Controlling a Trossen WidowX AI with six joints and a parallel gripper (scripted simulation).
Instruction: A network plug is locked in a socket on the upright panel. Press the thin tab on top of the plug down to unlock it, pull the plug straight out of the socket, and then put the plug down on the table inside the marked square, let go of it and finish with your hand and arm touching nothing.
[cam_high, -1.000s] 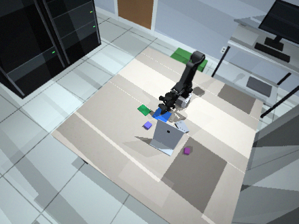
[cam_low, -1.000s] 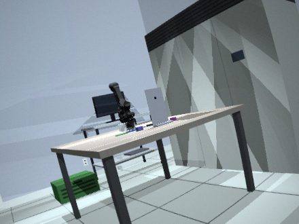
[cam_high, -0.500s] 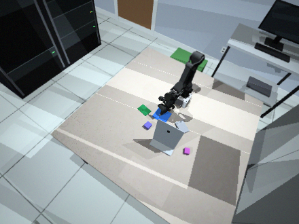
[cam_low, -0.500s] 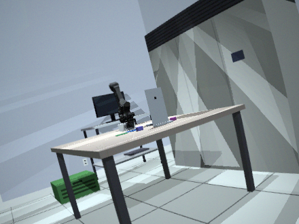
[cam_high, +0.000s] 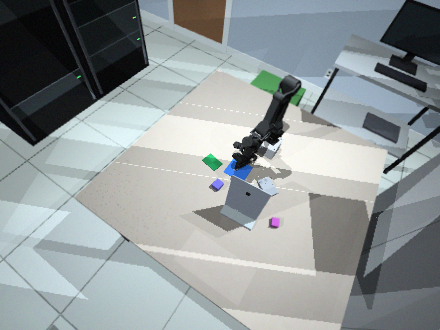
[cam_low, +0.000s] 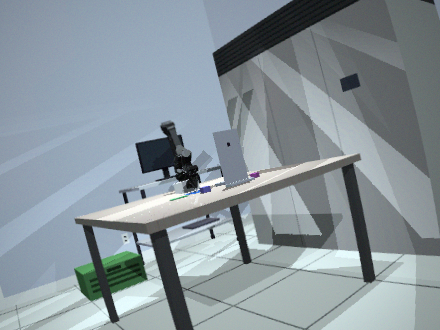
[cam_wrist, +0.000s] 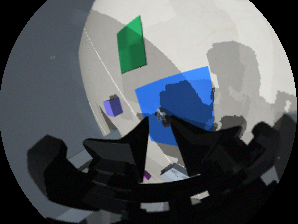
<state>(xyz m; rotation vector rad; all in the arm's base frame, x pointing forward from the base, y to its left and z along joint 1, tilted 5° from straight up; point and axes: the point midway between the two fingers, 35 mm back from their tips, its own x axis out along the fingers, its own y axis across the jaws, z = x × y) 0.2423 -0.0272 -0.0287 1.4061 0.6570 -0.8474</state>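
My gripper tip is right at the pale plug. Round my gripper tip: grey panel (180 mm ahead, 180 mm to the left, 110 mm above); then blue square (10 mm behind, 20 mm below); then pale flat plate (40 mm behind, 190 mm to the left, 10 mm below).
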